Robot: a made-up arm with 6 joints.
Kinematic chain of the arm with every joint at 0, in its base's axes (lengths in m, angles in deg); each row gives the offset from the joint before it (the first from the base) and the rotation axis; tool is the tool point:
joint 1: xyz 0 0 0.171 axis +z
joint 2: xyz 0 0.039 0 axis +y
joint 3: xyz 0 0 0.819 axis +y
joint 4: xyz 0 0 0.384 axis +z
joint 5: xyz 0 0 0 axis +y
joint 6: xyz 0 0 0.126 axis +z
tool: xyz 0 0 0
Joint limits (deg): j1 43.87..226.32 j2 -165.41..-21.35 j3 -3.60..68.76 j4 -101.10..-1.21 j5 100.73..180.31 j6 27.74..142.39
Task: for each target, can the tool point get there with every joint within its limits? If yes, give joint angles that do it. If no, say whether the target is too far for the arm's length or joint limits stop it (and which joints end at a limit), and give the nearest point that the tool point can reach.
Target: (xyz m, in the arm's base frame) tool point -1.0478 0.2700 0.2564
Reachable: no: joint limits stop it (at a limit: joint 1, joint 3, joint 4) | nearest point -0.6651 -0.5879 0.3043 | short by 0.941 m
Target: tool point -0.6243 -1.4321 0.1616
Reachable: no: too far | nearest point -0.4761 -1.0922 0.1638 | short by 0.371 m
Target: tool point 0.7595 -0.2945 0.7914
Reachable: yes | joints 159.70 -63.85 37.96 -32.09 156.89 68.19
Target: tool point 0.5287 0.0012 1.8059
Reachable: no: too far | nearest point 0.3666 0.0008 1.3046 | short by 0.527 m
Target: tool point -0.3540 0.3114 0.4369
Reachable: no: joint limits stop it (at a limit: joint 1, joint 3, joint 4) | nearest point -0.1204 -0.0644 1.0581 | short by 0.763 m
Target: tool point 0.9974 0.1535 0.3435
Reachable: yes | joints 189.82 -90.67 39.09 -39.28 165.40 68.23
